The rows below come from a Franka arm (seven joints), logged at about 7 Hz.
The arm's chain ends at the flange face. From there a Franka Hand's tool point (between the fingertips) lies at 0.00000 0.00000 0.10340 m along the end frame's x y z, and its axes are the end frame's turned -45 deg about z.
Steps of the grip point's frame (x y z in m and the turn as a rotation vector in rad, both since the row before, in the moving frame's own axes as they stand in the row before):
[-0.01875, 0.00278, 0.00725, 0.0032, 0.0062, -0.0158]
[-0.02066, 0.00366, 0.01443, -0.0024, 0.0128, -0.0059]
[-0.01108, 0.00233, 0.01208, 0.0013, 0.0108, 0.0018]
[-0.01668, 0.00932, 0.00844, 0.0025, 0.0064, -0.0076]
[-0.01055, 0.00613, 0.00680, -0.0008, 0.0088, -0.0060]
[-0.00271, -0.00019, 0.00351, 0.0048, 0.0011, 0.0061]
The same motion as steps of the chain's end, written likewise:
[-0.01151, 0.01591, 0.00725, 0.0066, 0.0021, -0.0158]
[-0.01313, 0.01796, 0.01444, 0.0074, 0.0107, -0.0059]
[-0.00688, 0.01037, 0.01209, 0.0086, 0.0067, 0.0018]
[-0.00549, 0.01904, 0.00844, 0.0063, 0.0028, -0.0076]
[-0.00383, 0.01238, 0.00680, 0.0057, 0.0068, -0.0060]
[-0.00178, 0.00221, 0.00351, 0.0042, -0.0026, 0.0061]

